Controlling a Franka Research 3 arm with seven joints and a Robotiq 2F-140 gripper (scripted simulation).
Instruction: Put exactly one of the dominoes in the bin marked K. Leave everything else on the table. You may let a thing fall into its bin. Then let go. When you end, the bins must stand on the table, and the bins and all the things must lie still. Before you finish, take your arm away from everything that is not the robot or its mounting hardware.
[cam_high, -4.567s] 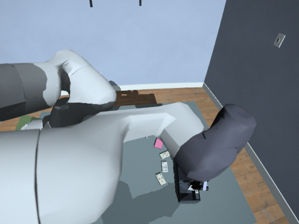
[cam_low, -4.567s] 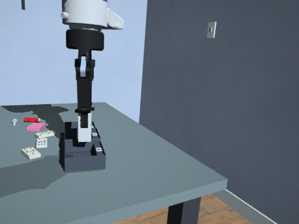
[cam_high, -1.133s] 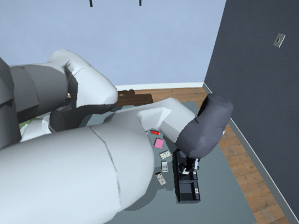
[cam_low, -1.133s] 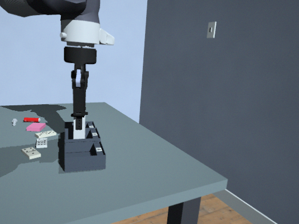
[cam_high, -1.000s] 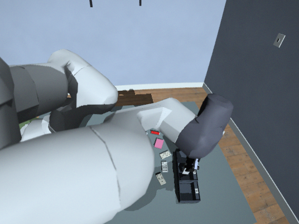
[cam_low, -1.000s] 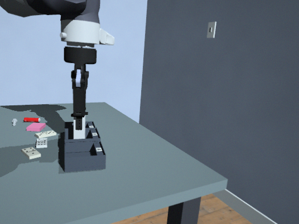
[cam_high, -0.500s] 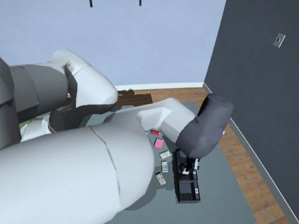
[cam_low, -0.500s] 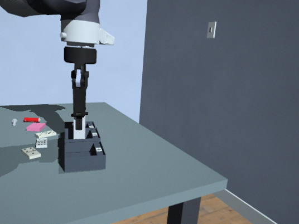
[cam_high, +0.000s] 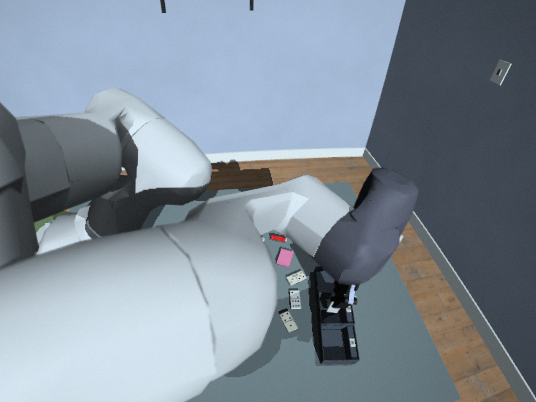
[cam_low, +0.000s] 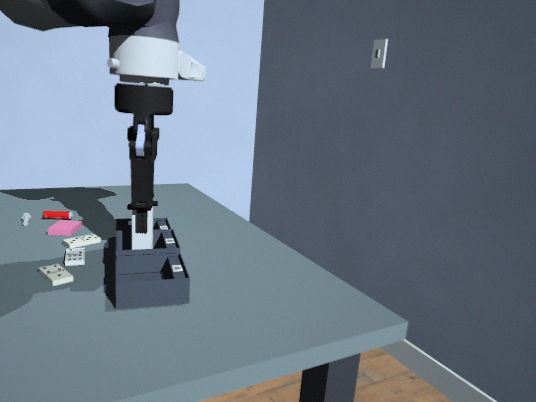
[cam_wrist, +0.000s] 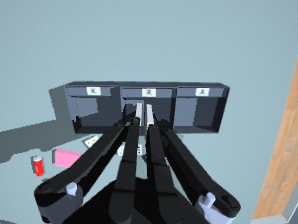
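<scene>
Now: hand 90 mm past the flat pink piece, 180 mm to the right of it and 40 mm above it. The rest, counted from my hand: white bolt 140 mm behind, 250 mm to the left, 40 mm below; small red thing 90 mm behind, 250 mm to the left, 40 mm below.
</scene>
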